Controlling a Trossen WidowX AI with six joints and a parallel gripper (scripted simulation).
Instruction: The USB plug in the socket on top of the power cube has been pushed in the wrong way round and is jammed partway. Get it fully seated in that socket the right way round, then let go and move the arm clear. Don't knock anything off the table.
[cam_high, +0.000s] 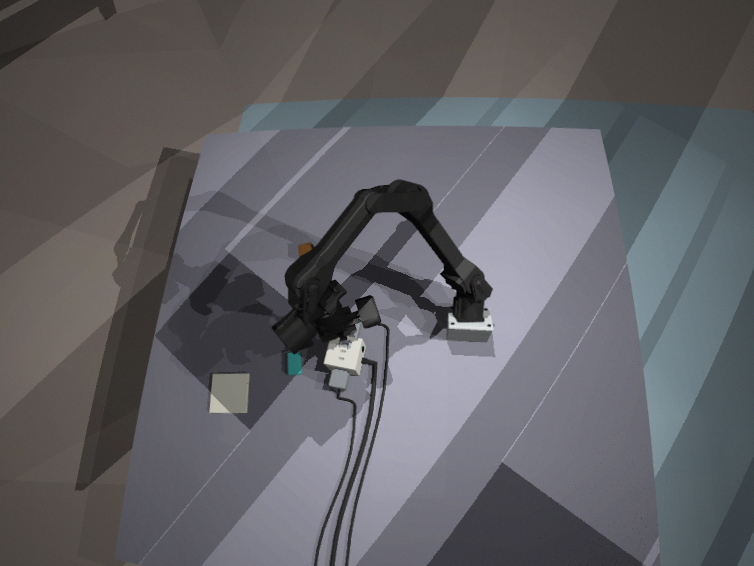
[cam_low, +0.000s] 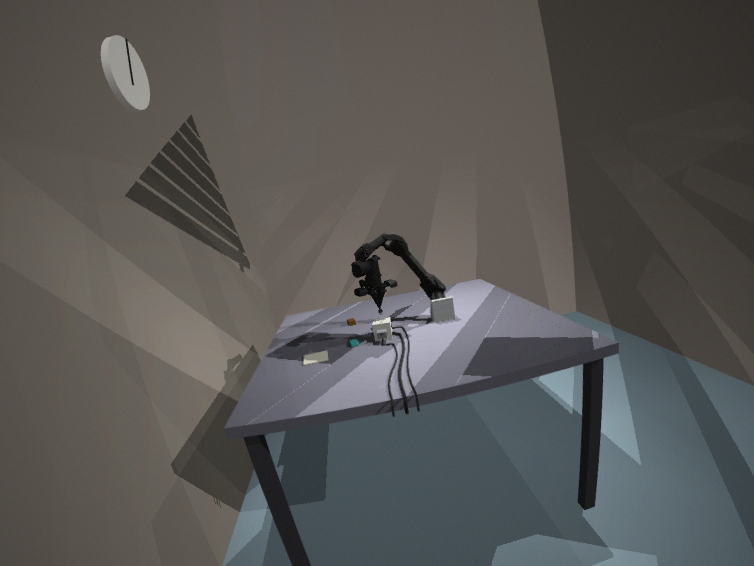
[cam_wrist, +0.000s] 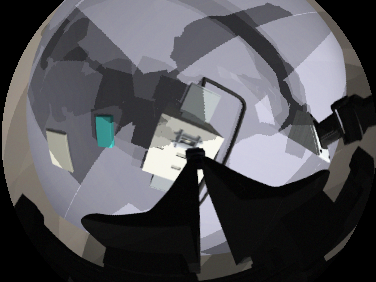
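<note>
My gripper tip is 20 mm above the dark USB plug. Round my gripper tip: brown block 270 mm to the right, 120 mm below, 120 mm ahead; then teal block 140 mm ahead, 130 mm below, 40 mm to the left; then grey socket 70 mm below, 10 mm to the left.
</note>
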